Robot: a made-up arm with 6 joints. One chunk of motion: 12 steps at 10 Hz.
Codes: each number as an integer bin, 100 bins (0 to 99) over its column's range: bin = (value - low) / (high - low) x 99, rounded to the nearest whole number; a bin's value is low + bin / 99 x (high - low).
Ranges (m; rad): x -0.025..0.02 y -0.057..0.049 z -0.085..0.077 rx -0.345..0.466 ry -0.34..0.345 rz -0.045..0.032
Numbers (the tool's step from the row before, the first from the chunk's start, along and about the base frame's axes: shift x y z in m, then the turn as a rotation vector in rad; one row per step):
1: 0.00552 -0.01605 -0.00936 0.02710 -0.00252 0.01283
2: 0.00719 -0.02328 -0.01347 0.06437 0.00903 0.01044
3: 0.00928 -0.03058 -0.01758 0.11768 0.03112 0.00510
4: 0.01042 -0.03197 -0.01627 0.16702 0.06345 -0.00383
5: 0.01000 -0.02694 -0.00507 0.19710 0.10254 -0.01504
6: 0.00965 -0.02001 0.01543 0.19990 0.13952 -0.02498
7: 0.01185 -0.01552 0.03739 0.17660 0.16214 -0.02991
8: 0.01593 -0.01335 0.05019 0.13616 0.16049 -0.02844
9: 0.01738 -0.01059 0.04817 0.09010 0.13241 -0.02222
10: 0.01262 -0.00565 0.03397 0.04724 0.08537 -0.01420
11: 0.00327 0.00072 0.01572 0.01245 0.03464 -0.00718
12: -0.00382 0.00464 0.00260 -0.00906 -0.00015 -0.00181
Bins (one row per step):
1: 67 38 46 45 49 74
2: 71 31 44 50 50 71
3: 75 25 41 56 54 64
4: 78 23 42 63 58 53
5: 77 28 49 66 64 39
6: 76 35 61 67 69 26
7: 81 39 75 64 73 19
8: 90 41 83 59 72 21
9: 93 43 81 53 68 29
10: 83 48 73 48 61 40
11: 62 54 62 44 54 49
12: 47 58 54 41 49 56

